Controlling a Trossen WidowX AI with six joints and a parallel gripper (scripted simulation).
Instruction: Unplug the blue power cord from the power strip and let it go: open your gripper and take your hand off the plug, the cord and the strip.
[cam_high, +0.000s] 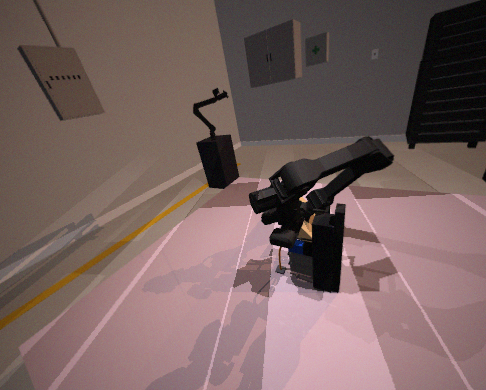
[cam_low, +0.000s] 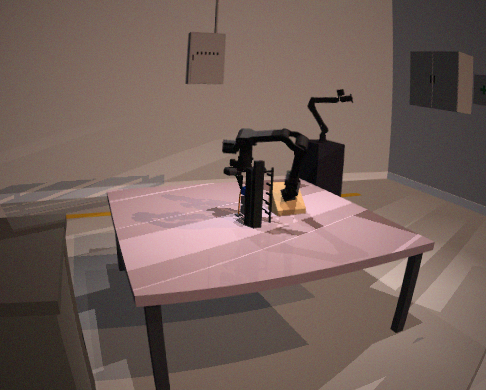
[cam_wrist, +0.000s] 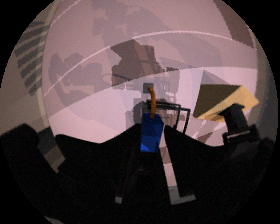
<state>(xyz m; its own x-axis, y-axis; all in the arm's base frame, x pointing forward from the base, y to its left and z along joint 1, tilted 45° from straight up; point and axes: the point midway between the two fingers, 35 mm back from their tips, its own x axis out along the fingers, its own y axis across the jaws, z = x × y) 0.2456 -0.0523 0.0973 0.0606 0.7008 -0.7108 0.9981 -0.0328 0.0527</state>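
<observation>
The blue plug lies 30 mm to the left of my gripper tip.
</observation>
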